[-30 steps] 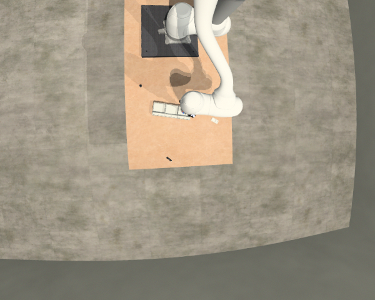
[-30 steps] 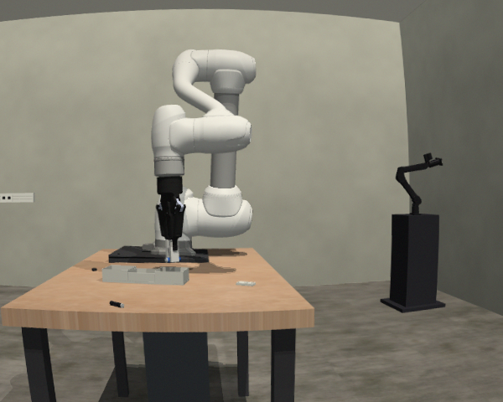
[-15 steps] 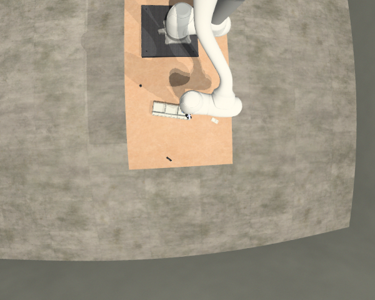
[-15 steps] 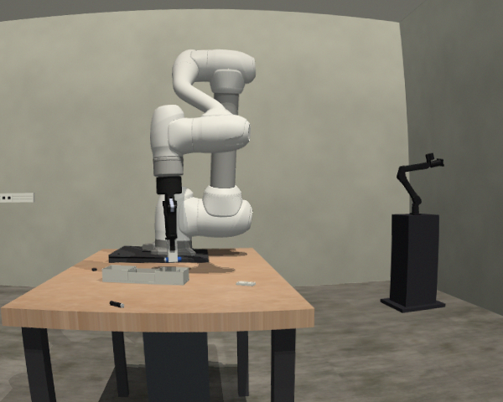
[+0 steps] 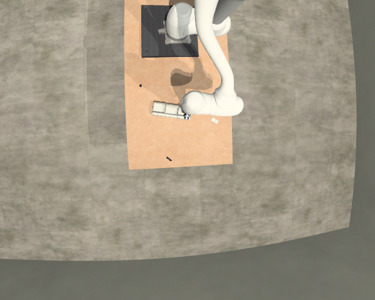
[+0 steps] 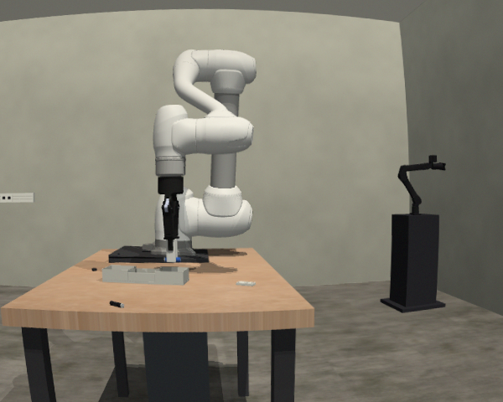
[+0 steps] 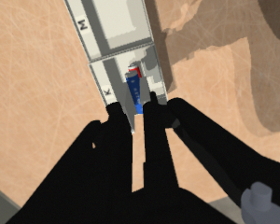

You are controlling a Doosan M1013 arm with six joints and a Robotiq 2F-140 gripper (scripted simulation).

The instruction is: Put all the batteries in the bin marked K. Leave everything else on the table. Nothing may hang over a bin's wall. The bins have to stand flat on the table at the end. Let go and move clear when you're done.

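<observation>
Now: the red battery 8 cm below my hand. From my hand the other things lie so: grey bin row (8 cm to the right, 8 cm below, 1 cm behind); small white flat piece (21 cm to the left, 9 cm below, 8 cm ahead); blue battery (3 cm below).
</observation>
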